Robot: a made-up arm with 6 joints.
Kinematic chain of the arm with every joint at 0, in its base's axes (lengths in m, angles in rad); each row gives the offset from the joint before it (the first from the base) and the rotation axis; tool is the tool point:
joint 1: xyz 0 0 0.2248 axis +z
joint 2: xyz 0 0 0 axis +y
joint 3: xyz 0 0 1.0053 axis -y
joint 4: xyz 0 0 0 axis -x
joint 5: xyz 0.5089 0 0 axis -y
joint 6: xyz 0 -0.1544 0 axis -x
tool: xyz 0 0 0
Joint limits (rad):
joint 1: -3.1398..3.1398
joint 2: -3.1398..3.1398
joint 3: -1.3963..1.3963
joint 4: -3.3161..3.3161
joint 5: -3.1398..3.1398
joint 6: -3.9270..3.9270
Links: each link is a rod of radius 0.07 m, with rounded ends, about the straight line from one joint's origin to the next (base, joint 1, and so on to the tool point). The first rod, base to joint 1, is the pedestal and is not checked.
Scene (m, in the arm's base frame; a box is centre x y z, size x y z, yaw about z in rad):
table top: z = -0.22
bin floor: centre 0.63 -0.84 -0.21 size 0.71 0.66 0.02 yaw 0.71
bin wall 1: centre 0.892 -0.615 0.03 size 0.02 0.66 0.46 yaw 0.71
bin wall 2: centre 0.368 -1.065 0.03 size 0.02 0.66 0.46 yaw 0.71
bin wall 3: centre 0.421 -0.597 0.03 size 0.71 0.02 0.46 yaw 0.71
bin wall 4: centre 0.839 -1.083 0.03 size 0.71 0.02 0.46 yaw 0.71
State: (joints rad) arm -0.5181 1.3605 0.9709 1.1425 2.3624 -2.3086
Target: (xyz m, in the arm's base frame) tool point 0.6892 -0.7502 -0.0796
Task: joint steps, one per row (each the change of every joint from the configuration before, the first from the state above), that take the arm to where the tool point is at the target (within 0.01 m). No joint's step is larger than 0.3 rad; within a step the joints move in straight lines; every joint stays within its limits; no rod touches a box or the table.
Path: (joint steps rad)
1: 0.1567 -0.0669 -0.2573 -0.2125 -0.2197 0.2363
2: 0.1566 -0.0669 -0.2574 -0.2125 -0.2197 0.2362
3: 0.1567 -0.0670 -0.2573 -0.2126 -0.2196 0.2363
4: -0.2271 -0.1178 -0.2019 0.1199 0.2196 -0.2363
5: -0.2270 -0.1178 -0.2019 0.1198 0.2197 -0.2362
6: -0.2270 -0.1178 -0.2019 0.1199 0.2197 -0.2363
7: -0.0008 0.2734 0.0109 0.0063 0.0000 0.0000
8: -0.0007 0.2734 0.0109 0.0064 0.0000 0.0000

